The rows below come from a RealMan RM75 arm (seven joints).
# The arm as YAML. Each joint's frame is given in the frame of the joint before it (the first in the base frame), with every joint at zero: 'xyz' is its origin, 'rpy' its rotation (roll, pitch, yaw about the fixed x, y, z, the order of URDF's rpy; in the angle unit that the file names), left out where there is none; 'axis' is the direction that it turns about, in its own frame. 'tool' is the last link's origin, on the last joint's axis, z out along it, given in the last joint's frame.
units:
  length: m
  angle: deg
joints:
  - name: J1
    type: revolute
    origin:
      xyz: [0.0, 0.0, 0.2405]
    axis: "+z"
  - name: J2
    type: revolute
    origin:
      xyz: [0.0, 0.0, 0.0]
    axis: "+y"
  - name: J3
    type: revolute
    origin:
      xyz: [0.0, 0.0, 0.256]
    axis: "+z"
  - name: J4
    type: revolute
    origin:
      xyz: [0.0, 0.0, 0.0]
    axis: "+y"
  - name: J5
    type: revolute
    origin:
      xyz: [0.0, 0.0, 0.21]
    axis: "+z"
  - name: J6
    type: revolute
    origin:
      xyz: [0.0, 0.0, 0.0]
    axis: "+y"
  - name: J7
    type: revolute
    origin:
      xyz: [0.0, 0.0, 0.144]
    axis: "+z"
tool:
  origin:
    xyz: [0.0, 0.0, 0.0]
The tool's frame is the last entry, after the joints.
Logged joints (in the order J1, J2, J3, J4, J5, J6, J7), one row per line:
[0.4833, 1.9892, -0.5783, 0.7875, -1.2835, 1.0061, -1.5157]
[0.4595, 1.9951, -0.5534, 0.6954, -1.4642, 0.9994, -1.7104]
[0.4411, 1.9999, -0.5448, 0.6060, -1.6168, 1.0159, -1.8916]
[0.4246, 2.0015, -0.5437, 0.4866, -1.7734, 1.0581, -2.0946]
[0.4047, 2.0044, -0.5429, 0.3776, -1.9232, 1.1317, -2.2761]
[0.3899, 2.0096, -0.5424, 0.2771, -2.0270, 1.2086, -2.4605]
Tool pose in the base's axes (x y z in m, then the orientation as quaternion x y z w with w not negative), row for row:
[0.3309, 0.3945, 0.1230, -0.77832, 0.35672, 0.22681, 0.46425]
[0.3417, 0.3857, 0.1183, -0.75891, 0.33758, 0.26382, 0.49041]
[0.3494, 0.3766, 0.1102, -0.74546, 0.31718, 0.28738, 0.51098]
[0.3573, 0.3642, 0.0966, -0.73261, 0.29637, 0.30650, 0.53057]
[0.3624, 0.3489, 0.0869, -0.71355, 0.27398, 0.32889, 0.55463]
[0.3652, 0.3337, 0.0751, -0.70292, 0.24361, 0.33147, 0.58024]
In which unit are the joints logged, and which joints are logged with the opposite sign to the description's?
The joints are logged in radians. Opposite sign: J4, J5.
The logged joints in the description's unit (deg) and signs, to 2 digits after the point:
[27.69, 113.97, -33.13, -45.12, 73.54, 57.65, -86.84]
[26.33, 114.31, -31.71, -39.84, 83.89, 57.26, -98.00]
[25.27, 114.59, -31.21, -34.72, 92.64, 58.21, -108.38]
[24.33, 114.68, -31.15, -27.88, 101.61, 60.62, -120.01]
[23.19, 114.84, -31.11, -21.63, 110.19, 64.84, -130.41]
[22.34, 115.14, -31.08, -15.88, 116.14, 69.25, -140.98]

